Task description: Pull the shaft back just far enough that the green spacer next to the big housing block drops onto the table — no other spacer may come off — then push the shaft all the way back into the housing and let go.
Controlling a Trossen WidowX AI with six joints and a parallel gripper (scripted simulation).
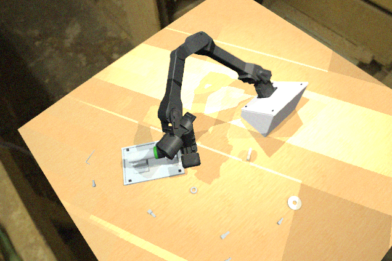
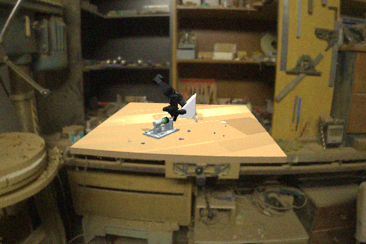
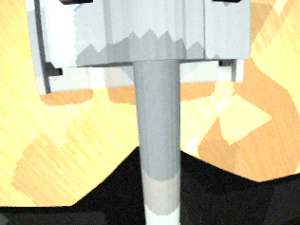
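Now: the grey shaft 60 mm ahead of my gripper tip, 50 mm to the right of it and 30 mm above it. Round my gripper tip: green spacer: 90 mm ahead, 70 mm to the right, 30 mm above; allen key: 300 mm to the right, 270 mm ahead, 40 mm below.
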